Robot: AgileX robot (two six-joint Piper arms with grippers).
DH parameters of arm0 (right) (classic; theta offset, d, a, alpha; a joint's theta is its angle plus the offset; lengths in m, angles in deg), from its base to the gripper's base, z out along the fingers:
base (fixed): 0 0 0 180
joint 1: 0 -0.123 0 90
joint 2: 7.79 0 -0.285 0
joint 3: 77.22 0 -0.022 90
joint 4: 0 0.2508 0 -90
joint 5: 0 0 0.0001 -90
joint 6: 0 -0.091 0 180
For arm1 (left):
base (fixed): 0 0 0 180
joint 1: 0 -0.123 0 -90
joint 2: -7.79 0 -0.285 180
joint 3: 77.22 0 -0.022 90
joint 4: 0 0.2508 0 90
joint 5: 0 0 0.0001 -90
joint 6: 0 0.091 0 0
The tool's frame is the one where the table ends.
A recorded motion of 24 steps. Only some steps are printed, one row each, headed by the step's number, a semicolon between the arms.
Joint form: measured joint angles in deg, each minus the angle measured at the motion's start. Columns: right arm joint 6, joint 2, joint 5, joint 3, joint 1, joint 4; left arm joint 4, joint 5, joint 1, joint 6, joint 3, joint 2.
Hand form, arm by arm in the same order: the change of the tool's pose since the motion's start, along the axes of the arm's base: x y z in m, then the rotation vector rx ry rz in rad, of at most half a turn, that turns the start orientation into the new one. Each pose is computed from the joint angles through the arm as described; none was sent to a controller.
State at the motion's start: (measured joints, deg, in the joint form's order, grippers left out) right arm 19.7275 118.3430 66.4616 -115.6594 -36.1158 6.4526; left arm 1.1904 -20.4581 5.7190 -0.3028 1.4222 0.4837
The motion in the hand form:
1: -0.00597 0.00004 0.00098 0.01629 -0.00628 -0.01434; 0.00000 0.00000 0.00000 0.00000 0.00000 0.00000
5: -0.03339 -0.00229 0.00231 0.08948 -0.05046 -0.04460; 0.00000 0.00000 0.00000 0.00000 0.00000 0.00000
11: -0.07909 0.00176 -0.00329 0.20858 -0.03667 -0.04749; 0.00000 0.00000 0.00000 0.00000 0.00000 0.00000
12: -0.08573 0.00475 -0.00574 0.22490 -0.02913 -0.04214; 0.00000 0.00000 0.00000 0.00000 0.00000 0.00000
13: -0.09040 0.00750 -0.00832 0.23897 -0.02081 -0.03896; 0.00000 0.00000 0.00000 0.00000 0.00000 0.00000
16: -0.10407 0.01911 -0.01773 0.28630 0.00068 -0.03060; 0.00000 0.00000 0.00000 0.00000 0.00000 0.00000
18: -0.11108 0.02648 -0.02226 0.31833 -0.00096 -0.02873; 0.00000 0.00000 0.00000 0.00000 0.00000 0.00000
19: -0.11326 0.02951 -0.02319 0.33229 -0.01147 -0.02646; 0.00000 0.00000 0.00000 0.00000 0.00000 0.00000
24: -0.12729 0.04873 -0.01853 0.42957 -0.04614 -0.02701; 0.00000 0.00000 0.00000 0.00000 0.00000 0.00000
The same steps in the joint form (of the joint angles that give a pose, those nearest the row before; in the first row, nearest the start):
1: -1.20 -1.64 -1.99 2.64 -0.47 0.00; 0.00 0.00 0.00 0.00 0.00 0.00
5: -4.21 -8.94 -11.73 14.76 -2.46 0.31; 0.00 0.00 0.00 0.00 0.00 0.00
11: -6.48 -16.95 -21.98 28.66 -6.48 4.87; 0.00 0.00 0.00 0.00 0.00 0.00
12: -6.58 -17.56 -23.30 30.18 -7.35 5.82; 0.00 0.00 0.00 0.00 0.00 0.00
13: -6.57 -17.85 -24.37 31.27 -8.00 6.77; 0.00 0.00 0.00 0.00 0.00 0.00
16: -6.71 -18.08 -28.35 34.16 -10.36 9.68; 0.00 0.00 0.00 0.00 0.00 0.00
18: -7.02 -18.08 -31.42 35.62 -11.84 10.89; 0.00 0.00 0.00 0.00 0.00 0.00
19: -7.14 -18.08 -32.98 36.07 -12.44 11.00; 0.00 0.00 0.00 0.00 0.00 0.00
24: -9.65 -18.08 -39.71 36.54 -16.07 11.83; 0.00 0.00 0.00 0.00 0.00 0.00

